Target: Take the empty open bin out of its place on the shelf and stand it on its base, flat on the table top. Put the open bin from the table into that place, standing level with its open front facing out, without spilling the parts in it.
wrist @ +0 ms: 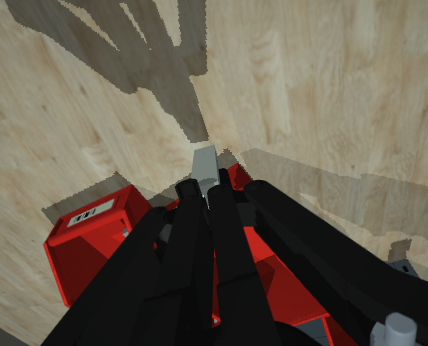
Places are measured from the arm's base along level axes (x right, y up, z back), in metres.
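Pixels of known places: gripper, fingertip midpoint: (209, 163).
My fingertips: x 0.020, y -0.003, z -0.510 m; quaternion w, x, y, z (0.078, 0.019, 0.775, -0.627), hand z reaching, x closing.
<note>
Behind a point stands the place of what it marks.
My gripper (209, 163) @[z -0.510, x 0.020, y -0.003 m] fills the lower half of the wrist view. Its black fingers are shut together, with a grey pad showing at the tips and nothing visible between them. A red open bin (85, 240) @[z -0.566, x 0.199, y -0.031 m] with a grey barcode label (90, 213) @[z -0.526, x 0.154, y -0.019 m] stands on the wooden table top (298, 86) @[z -0.492, x -0.063, y -0.035 m] at the lower left, just left of the fingers. More red bin walls (281, 278) @[z -0.712, x 0.011, y -0.017 m] show under and to the right of the fingers, with a grey part (312, 329) @[z -0.915, x 0.002, y -0.029 m] at the bottom edge. I cannot tell whether these belong to the same bin.
Dark shadows of the arm fall across the wood at the upper left (154, 68), and the bin's shadow lies at the right (315, 192).
</note>
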